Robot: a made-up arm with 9 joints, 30 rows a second.
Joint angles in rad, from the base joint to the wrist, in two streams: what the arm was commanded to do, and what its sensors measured. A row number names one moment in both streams.
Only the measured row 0 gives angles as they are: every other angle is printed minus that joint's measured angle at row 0.
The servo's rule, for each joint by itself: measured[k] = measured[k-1] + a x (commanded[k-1-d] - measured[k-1]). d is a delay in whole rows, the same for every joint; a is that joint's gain. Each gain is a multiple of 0.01, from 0.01 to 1. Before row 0 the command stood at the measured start. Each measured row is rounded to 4 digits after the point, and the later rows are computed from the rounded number. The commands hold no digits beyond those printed.
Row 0, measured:
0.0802 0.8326 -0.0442 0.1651 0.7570 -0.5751 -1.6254 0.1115 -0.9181
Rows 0 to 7, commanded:
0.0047 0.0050 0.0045 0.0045 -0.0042 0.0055 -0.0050 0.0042 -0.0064
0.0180 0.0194 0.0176 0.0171 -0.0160 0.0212 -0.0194 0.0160 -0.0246
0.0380 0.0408 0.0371 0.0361 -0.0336 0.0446 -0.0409 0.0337 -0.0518
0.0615 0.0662 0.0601 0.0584 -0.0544 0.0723 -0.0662 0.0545 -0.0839
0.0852 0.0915 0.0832 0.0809 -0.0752 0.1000 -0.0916 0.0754 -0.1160
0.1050 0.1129 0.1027 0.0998 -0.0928 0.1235 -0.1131 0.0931 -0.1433
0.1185 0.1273 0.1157 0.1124 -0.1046 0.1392 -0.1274 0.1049 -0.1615
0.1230 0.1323 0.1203 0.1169 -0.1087 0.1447 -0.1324 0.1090 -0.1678
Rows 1 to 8, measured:
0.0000 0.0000 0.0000 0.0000 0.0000 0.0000 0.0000 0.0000 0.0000
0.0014 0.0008 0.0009 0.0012 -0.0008 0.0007 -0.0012 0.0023 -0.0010
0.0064 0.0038 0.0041 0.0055 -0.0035 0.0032 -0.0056 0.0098 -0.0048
0.0159 0.0097 0.0104 0.0138 -0.0089 0.0082 -0.0141 0.0229 -0.0123
0.0296 0.0187 0.0198 0.0258 -0.0171 0.0159 -0.0266 0.0403 -0.0238
0.0463 0.0303 0.0318 0.0407 -0.0276 0.0260 -0.0422 0.0596 -0.0386
0.0639 0.0435 0.0453 0.0567 -0.0393 0.0377 -0.0592 0.0780 -0.0554
0.0803 0.0569 0.0587 0.0717 -0.0511 0.0499 -0.0756 0.0928 -0.0724
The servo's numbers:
d 1
a 0.30 0.16 0.19 0.27 0.18 0.12 0.24 0.55 0.16

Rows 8 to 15, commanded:
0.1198 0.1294 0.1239 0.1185 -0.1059 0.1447 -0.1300 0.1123 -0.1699
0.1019 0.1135 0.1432 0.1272 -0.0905 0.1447 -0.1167 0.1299 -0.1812
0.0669 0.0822 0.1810 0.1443 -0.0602 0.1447 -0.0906 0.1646 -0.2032
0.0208 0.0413 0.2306 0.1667 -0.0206 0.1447 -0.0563 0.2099 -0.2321
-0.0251 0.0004 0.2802 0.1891 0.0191 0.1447 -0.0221 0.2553 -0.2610
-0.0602 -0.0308 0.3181 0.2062 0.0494 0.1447 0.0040 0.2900 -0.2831
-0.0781 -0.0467 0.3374 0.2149 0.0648 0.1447 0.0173 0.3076 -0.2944
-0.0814 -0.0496 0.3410 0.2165 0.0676 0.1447 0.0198 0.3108 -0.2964
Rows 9 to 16, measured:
0.0931 0.0690 0.0704 0.0839 -0.0615 0.0613 -0.0892 0.1017 -0.0877
0.1011 0.0787 0.0806 0.0932 -0.0695 0.0713 -0.0990 0.1075 -0.1009
0.1013 0.0843 0.0925 0.1024 -0.0733 0.0801 -0.1032 0.1198 -0.1137
0.0910 0.0840 0.1093 0.1137 -0.0709 0.0879 -0.1002 0.1444 -0.1280
0.0699 0.0772 0.1323 0.1280 -0.0618 0.0947 -0.0897 0.1804 -0.1447
0.0414 0.0649 0.1604 0.1445 -0.0472 0.1007 -0.0735 0.2216 -0.1633
0.0109 0.0496 0.1904 0.1612 -0.0298 0.1060 -0.0549 0.2592 -0.1825
-0.0158 0.0342 0.2183 0.1757 -0.0128 0.1106 -0.0376 0.2858 -0.2004

